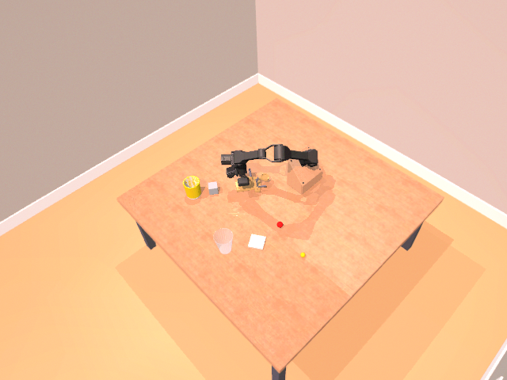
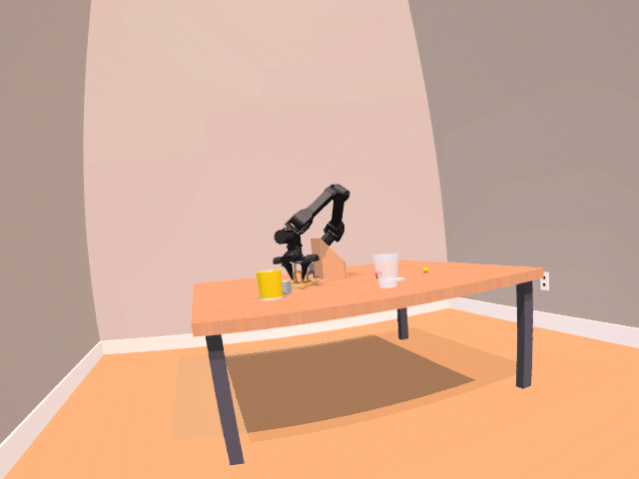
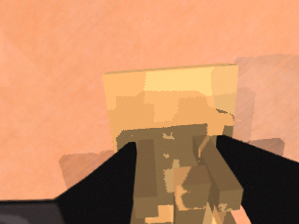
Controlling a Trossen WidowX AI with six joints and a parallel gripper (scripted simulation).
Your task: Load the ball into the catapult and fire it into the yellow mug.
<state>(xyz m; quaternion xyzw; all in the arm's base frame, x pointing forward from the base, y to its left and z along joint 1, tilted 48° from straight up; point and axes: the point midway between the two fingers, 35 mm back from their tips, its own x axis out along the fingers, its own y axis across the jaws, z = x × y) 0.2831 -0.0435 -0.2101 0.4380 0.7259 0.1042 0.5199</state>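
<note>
The red ball lies 30 mm ahead of my gripper tip, 350 mm to the left of it and 20 mm below it. From my gripper tip the other things lie so: yellow mug (240 mm ahead, 140 mm to the right); grey cube (150 mm ahead, 80 mm to the right, 10 mm below); wooden catapult (50 mm behind, 50 mm to the left, 20 mm above).
</note>
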